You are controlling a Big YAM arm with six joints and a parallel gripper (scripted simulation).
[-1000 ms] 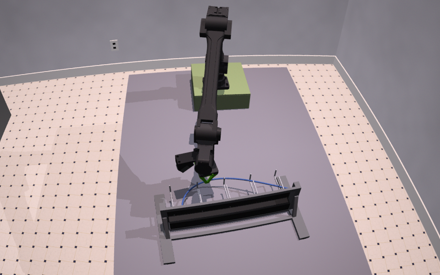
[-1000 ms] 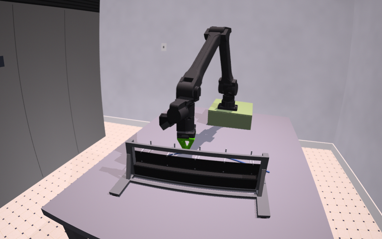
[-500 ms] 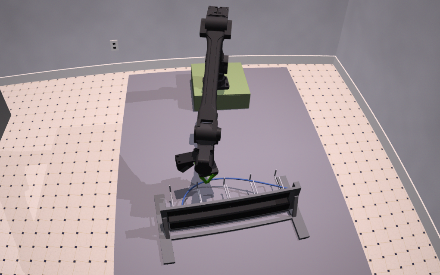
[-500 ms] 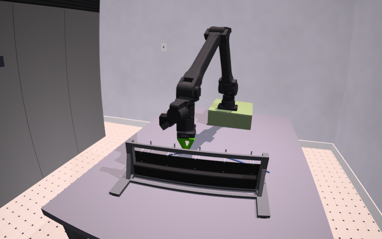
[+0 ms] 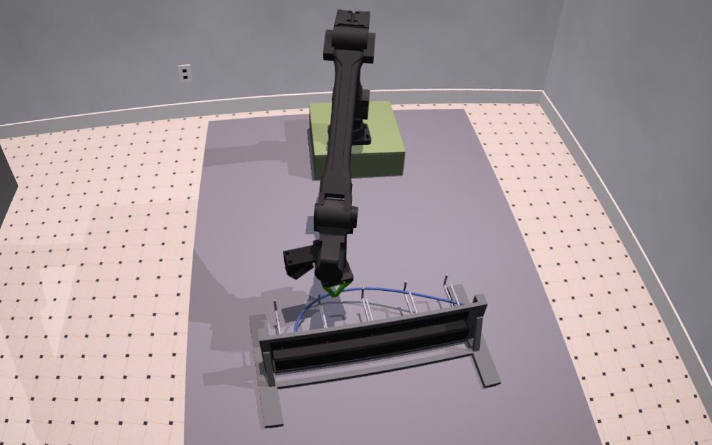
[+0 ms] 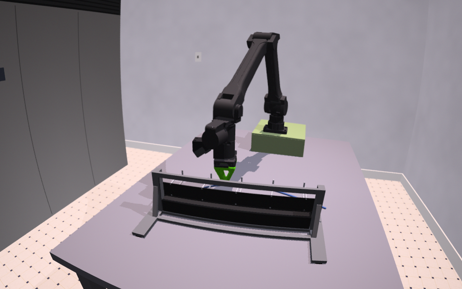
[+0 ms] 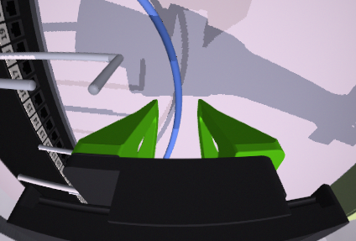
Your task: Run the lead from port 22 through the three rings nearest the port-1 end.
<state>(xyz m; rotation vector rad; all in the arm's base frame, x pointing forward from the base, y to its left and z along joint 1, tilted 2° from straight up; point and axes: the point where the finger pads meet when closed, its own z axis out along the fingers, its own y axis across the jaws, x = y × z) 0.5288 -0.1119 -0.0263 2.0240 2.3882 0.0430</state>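
Now: the rack 15 cm ahead of my hand, 7 cm to the left of it and 1 cm above it.
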